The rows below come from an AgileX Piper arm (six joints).
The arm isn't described. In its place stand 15 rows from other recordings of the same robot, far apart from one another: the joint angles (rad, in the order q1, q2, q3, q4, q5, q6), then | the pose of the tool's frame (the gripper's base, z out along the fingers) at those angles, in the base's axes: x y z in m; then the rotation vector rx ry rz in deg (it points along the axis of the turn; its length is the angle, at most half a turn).
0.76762 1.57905 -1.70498 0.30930 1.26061 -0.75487 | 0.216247 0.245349 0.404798 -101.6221 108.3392 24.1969
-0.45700 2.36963 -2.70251 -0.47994 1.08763 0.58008 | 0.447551 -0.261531 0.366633 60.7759 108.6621 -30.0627
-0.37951 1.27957 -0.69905 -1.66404 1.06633 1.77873 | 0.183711 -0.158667 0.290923 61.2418 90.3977 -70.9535
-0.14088 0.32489 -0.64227 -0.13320 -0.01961 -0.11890 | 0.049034 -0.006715 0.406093 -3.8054 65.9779 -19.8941
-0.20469 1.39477 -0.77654 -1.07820 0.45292 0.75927 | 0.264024 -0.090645 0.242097 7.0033 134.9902 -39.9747
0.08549 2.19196 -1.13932 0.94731 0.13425 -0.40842 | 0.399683 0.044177 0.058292 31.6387 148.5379 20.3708
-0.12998 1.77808 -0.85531 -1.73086 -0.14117 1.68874 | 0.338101 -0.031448 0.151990 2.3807 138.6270 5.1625
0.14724 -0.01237 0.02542 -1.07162 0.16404 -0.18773 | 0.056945 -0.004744 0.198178 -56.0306 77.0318 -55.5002
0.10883 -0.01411 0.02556 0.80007 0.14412 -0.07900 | 0.054586 0.015396 0.196263 23.5843 91.1537 41.2053
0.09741 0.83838 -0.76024 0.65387 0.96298 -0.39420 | 0.137827 0.059123 0.324241 -19.1406 134.6309 39.1153
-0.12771 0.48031 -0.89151 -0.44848 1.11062 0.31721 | 0.042857 -0.041146 0.381692 27.3978 118.4137 -25.1187
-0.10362 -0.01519 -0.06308 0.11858 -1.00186 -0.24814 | -0.004356 -0.008666 0.303472 4.7188 23.5805 -17.4034
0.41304 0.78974 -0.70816 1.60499 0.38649 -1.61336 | 0.135996 0.097029 0.375781 -35.9060 83.4825 35.4527
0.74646 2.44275 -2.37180 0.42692 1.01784 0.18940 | 0.374888 0.390453 0.231468 -33.5100 150.7586 50.3039
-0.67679 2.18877 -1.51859 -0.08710 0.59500 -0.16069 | 0.349181 -0.286212 0.127204 35.9790 155.8858 -17.5546
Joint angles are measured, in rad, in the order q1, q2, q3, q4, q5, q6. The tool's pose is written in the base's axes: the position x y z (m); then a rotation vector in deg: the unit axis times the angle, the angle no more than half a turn. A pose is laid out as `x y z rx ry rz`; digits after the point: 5 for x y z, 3 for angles.
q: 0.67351, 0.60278, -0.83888, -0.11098, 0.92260, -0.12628
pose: 0.07929 0.05300 0.36452 -49.566 114.026 10.316
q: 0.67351, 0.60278, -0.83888, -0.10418, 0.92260, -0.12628
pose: 0.07900 0.05339 0.36447 -49.522 114.119 10.778
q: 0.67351, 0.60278, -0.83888, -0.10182, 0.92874, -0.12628
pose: 0.07867 0.05330 0.36399 -49.623 114.478 10.844
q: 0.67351, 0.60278, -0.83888, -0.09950, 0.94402, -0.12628
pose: 0.07800 0.05287 0.36284 -49.898 115.322 10.767
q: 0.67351, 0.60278, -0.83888, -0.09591, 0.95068, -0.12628
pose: 0.07758 0.05284 0.36233 -50.003 115.724 10.909
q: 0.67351, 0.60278, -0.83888, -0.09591, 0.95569, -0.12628
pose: 0.07739 0.05265 0.36196 -50.099 115.991 10.832
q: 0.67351, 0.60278, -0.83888, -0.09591, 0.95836, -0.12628
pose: 0.07728 0.05255 0.36176 -50.150 116.133 10.791
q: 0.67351, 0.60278, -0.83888, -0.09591, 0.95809, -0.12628
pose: 0.07730 0.05256 0.36178 -50.144 116.118 10.795
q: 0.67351, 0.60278, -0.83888, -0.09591, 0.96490, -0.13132
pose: 0.07703 0.05230 0.36129 -50.563 116.344 10.530
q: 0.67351, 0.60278, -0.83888, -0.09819, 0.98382, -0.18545
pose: 0.07637 0.05144 0.35994 -54.049 115.805 8.387
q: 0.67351, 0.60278, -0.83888, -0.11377, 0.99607, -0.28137
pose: 0.07658 0.05001 0.35918 -59.822 113.418 4.149
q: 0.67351, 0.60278, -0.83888, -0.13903, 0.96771, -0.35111
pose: 0.07882 0.04961 0.36144 -63.144 109.480 0.517
